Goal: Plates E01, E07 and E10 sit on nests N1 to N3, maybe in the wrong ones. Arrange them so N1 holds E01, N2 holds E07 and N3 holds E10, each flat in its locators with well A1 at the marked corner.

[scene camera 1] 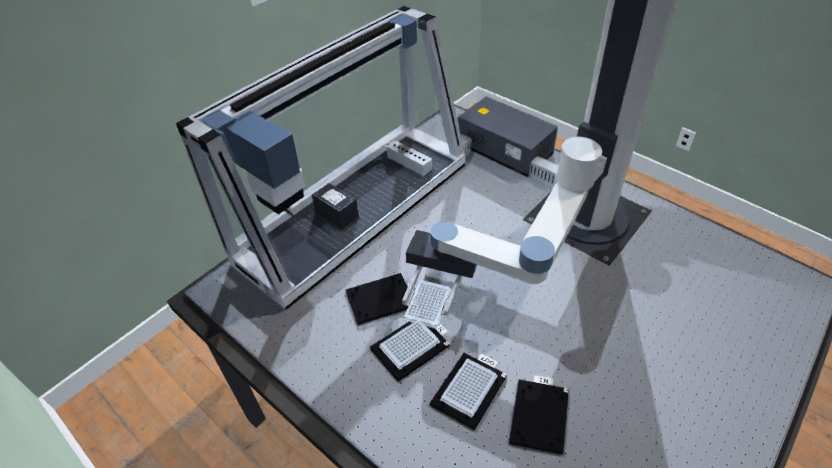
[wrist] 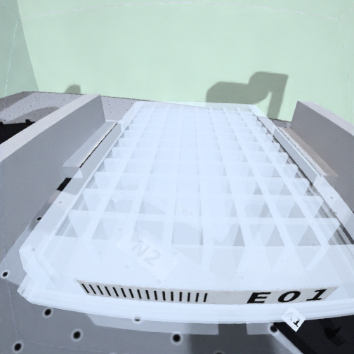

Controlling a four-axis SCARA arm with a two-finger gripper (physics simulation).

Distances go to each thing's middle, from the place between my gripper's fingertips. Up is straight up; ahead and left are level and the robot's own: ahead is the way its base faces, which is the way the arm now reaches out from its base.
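Scene:
Nest N2 [scene camera 1: 398, 374]: my gripper 70 mm short of it, 90 mm above. From my hand: nest N1 [scene camera 1: 540, 414], 20 mm ahead, 360 mm to the left, 90 mm below; nest N3 [scene camera 1: 383, 297], 160 mm to the right, 90 mm below.

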